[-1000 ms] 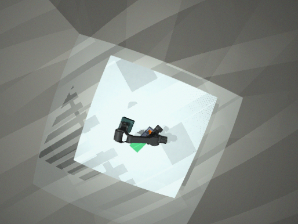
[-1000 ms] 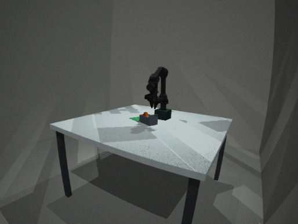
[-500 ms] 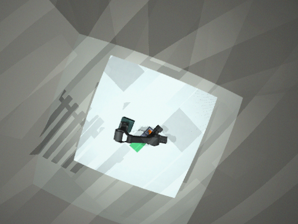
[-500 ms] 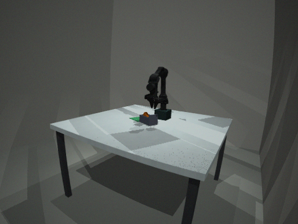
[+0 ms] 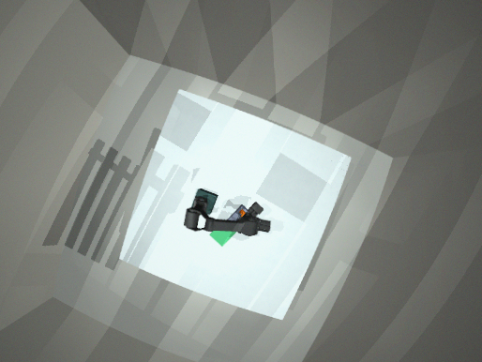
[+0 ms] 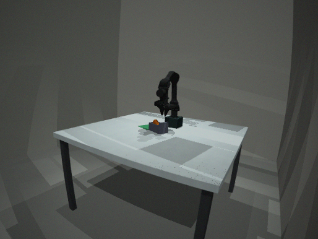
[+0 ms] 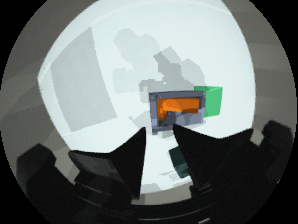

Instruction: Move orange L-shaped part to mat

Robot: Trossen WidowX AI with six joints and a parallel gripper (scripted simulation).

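My gripper tip is 2 cm past the orange L-shaped part, 4 cm to the left of it and 10 cm above it. Round my gripper tip: green mat (10 cm behind, 20 cm to the right, 16 cm below).
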